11 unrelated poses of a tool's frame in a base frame.
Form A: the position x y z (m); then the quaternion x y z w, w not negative.
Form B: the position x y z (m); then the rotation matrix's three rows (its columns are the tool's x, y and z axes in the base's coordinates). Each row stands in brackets. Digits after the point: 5 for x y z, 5 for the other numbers.
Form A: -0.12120 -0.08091 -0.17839 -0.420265 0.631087 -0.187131 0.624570
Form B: [-0.12120 -0.08091 -0.17839], [[0.13342 -0.29669 0.94561], [-0.76420 0.57672 0.28878], [-0.63103 -0.76116 -0.14979]]
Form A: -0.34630 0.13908 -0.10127 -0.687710 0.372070 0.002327 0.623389
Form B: [-0.34630 0.13908 -0.10127], [[0.72312 -0.51465 0.46069], [-0.50885 0.05410 0.85915], [-0.46709 -0.85569 -0.22276]]
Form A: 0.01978 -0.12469 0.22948 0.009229 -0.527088 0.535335 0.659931
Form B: [0.01978 -0.12469 0.22948], [[-0.12881 -0.71630 -0.68580], [0.69684 0.42666 -0.57652], [0.70557 -0.55216 0.44419]]
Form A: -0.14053 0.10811 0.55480 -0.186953 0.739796 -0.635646 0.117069
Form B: [-0.14053 0.10811 0.55480], [[-0.90269 -0.12779 0.41089], [-0.42544 0.12201 -0.89672], [0.06446 -0.98427 -0.16450]]
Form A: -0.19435 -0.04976 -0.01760 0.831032 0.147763 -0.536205 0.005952
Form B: [-0.19435 -0.04976 -0.01760], [[0.38130 0.25197 -0.88945], [0.23921 -0.95626 -0.16836], [-0.89297 -0.14857 -0.42490]]
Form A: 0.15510 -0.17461 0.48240 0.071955 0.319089 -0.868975 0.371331
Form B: [0.15510 -0.17461 0.48240], [[-0.71387 0.69128 0.11192], [-0.59943 -0.52059 -0.60800], [-0.36203 -0.50112 0.78601]]
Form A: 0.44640 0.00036 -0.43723 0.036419 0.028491 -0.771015 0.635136
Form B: [0.44640 0.00036 -0.43723], [[-0.19055 0.98147 -0.01997], [-0.97732 -0.19158 -0.09020], [-0.09235 0.00233 0.99572]]
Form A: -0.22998 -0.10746 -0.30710 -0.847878 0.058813 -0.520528 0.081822
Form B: [-0.22998 -0.10746 -0.30710], [[0.45118 -0.01455 0.89231], [-0.18491 -0.97969 0.07752], [0.87306 -0.19998 -0.44471]]
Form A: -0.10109 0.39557 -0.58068 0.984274 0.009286 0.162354 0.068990
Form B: [-0.10109 0.39557 -0.58068], [[0.94711 -0.00412 0.32088], [0.04068 -0.99031 -0.13279], [0.31832 0.13883 -0.93776]]
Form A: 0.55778 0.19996 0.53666 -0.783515 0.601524 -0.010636 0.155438
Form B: [0.55778 0.19996 0.53666], [[0.27611 -0.93930 0.20367], [-0.94591 -0.22802 0.23078], [-0.17033 -0.25637 -0.95145]]
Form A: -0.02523 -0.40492 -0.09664 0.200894 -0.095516 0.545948 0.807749
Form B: [-0.02523 -0.40492 -0.09664], [[0.38563 -0.92036 0.06505], [0.84360 0.32316 -0.42884], [0.37366 0.22025 0.90104]]
